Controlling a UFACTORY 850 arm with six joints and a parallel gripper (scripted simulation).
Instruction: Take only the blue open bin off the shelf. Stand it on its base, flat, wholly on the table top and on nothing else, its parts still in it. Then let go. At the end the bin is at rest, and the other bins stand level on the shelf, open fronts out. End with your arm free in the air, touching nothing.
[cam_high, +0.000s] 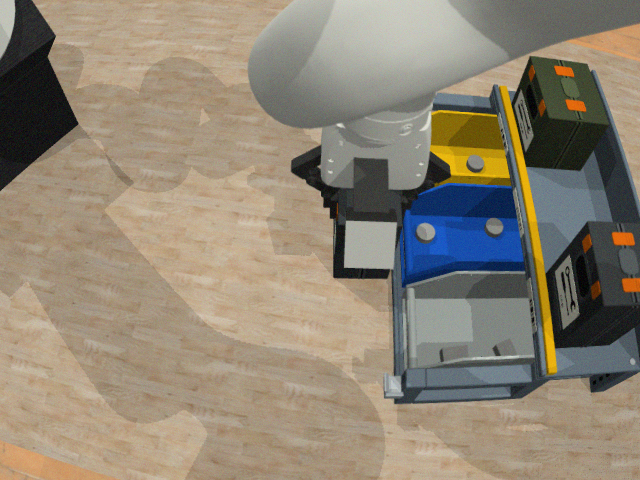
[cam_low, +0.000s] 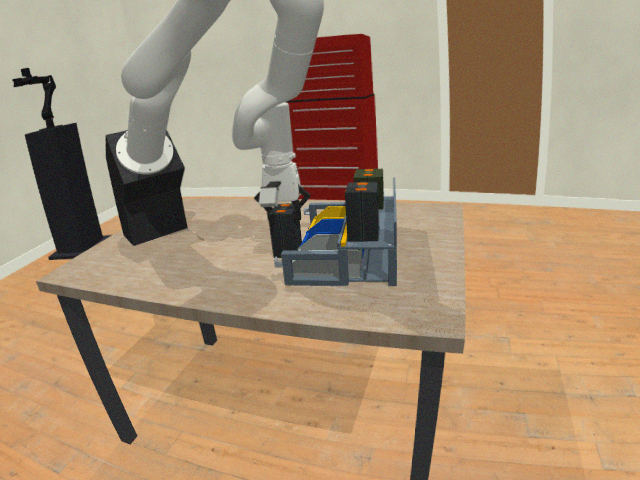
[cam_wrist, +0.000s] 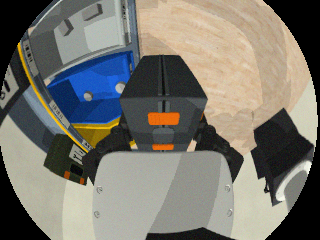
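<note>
The blue open bin lies 130 mm ahead of my hand, 60 mm below it and 20 mm to the right of it. Also, from my hand: black case (40 mm below); then yellow bin (150 mm ahead, 90 mm to the left, 60 mm below); then grey bin (130 mm to the right, 120 mm ahead, 60 mm below).
</note>
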